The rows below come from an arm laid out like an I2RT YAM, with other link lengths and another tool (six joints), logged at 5 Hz.
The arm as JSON. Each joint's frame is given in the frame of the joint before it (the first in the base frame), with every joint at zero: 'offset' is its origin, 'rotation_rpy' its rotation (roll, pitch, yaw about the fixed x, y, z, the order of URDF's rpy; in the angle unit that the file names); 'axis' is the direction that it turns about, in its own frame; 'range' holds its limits. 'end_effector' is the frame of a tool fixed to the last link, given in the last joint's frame.
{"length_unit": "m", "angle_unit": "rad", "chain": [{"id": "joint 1", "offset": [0.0, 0.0, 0.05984], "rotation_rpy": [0.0, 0.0, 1.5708], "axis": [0.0, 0.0, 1.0], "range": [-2.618, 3.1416]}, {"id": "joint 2", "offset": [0.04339, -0.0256, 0.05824], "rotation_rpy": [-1.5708, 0.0, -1.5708], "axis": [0.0, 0.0, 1.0], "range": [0.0, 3.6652]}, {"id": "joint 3", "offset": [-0.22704, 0.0, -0.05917], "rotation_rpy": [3.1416, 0.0, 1.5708], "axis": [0.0, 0.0, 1.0], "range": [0.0, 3.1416]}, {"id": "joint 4", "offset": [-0.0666, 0.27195, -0.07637], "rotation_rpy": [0.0, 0.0, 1.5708], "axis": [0.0, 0.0, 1.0], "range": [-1.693, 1.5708]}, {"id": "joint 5", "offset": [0.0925, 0.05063, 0.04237], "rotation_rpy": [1.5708, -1.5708, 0.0], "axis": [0.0, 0.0, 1.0], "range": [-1.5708, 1.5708]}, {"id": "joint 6", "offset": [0.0, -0.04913, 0.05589], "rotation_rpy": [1.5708, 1.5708, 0.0], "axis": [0.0, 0.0, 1.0], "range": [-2.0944, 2.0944]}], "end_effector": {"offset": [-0.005, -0.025, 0.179], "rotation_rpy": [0.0, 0.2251, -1.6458]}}
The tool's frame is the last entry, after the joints.
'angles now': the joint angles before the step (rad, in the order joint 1, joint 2, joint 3, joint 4, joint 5, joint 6). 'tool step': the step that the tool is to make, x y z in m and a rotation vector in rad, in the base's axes. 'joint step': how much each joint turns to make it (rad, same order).
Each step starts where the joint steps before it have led.
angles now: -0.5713 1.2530 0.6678 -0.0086 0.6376 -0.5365
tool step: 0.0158 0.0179 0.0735 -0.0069 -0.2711 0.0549
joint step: -0.0053 -0.2506 -0.0273 -0.0527 -0.1213 0.1121
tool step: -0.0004 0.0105 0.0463 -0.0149 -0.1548 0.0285
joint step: -0.0137 -0.1509 -0.0167 -0.0245 -0.0655 0.0596
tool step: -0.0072 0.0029 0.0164 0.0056 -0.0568 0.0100
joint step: -0.0277 -0.0745 -0.0063 -0.0357 -0.0468 0.0266
